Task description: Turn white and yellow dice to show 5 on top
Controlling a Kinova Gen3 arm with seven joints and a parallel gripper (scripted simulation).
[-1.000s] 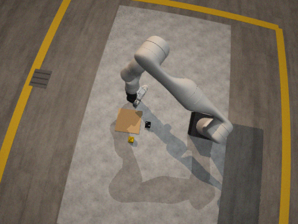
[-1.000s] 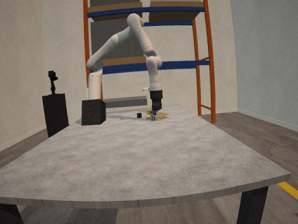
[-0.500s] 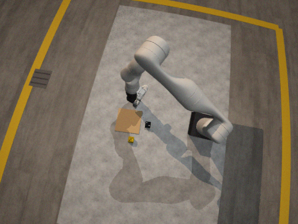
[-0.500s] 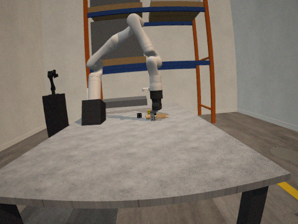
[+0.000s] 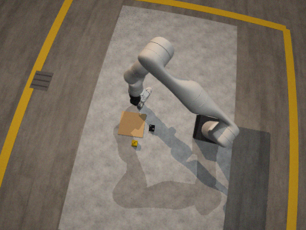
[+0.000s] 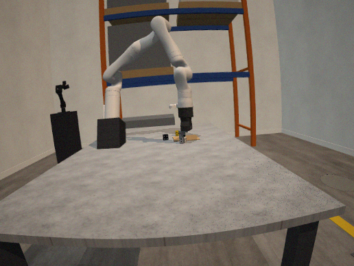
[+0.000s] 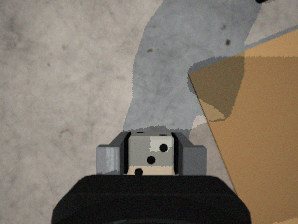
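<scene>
My hand is 3 cm past the yellow die, 23 cm to the right of it and 1 cm above it. Round my hand: white die 1 cm below; tan mat 2 cm ahead, 12 cm to the left, 2 cm below; black die 10 cm behind, 12 cm to the left, 1 cm below.
</scene>
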